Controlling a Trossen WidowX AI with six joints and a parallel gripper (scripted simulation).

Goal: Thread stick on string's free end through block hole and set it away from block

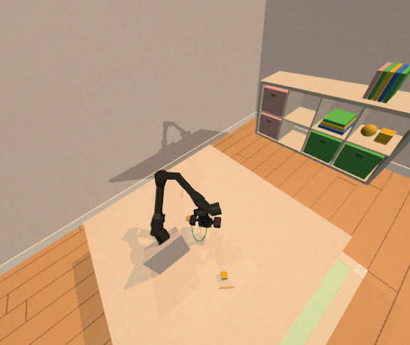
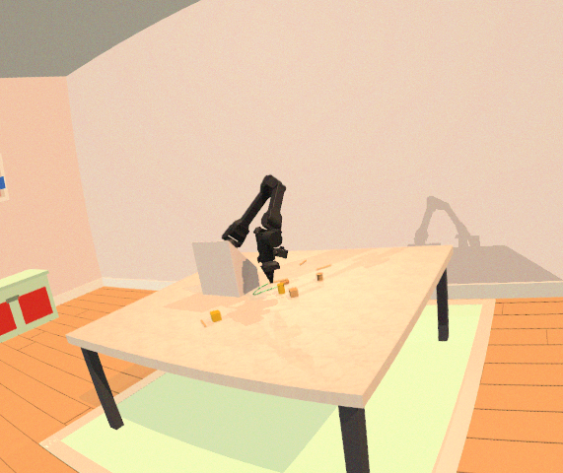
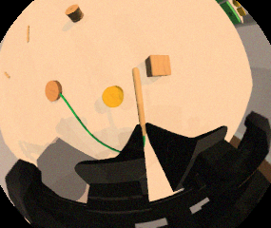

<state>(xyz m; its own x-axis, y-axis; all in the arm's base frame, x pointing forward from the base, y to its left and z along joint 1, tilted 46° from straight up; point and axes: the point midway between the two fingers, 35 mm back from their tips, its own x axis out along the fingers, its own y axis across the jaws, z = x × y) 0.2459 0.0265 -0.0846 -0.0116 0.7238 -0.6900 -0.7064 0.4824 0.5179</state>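
Right now my gripper tip is 80 mm short of the wooden block, 20 mm to the right of it and 40 mm above it. The rest, counted from my gripper tip: thin wooden stick (10 mm ahead, 10 mm to the left); then round wooden button (50 mm behind, 160 mm to the left, 50 mm below); then yellow cylinder (10 mm ahead, 50 mm to the left, 40 mm below).
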